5 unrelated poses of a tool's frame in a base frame.
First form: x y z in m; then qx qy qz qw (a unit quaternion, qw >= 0).
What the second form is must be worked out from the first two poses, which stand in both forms.
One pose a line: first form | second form
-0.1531 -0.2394 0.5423 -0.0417 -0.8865 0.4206 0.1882 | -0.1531 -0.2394 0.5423 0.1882 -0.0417 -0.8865 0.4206
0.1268 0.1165 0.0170 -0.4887 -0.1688 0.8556 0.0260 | 0.1268 0.1165 0.0170 0.0260 -0.4887 -0.1688 0.8556
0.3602 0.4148 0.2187 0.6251 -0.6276 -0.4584 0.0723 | 0.3602 0.4148 0.2187 0.0723 0.6251 -0.6276 -0.4584
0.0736 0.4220 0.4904 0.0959 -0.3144 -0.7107 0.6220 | 0.0736 0.4220 0.4904 0.6220 0.0959 -0.3144 -0.7107
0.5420 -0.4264 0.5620 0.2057 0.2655 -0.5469 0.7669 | 0.5420 -0.4264 0.5620 0.7669 0.2057 0.2655 -0.5469
